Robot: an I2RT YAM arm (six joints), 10 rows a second.
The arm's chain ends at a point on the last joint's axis. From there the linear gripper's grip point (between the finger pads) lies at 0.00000 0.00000 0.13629 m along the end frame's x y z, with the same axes.
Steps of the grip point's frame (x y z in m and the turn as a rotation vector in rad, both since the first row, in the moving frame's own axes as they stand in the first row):
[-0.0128, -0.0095, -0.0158, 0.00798, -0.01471, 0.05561]
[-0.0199, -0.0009, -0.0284, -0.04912, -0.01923, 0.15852]
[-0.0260, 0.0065, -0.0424, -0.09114, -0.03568, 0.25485]
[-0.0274, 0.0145, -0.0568, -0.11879, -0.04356, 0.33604]
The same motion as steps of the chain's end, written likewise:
[-0.0108, -0.0084, -0.0158, 0.00798, -0.01471, 0.05561]
[-0.0168, -0.0074, -0.0282, -0.04912, -0.01923, 0.15852]
[-0.0196, -0.0052, -0.0418, -0.09114, -0.03568, 0.25485]
[-0.0189, -0.0004, -0.0557, -0.11879, -0.04356, 0.33604]

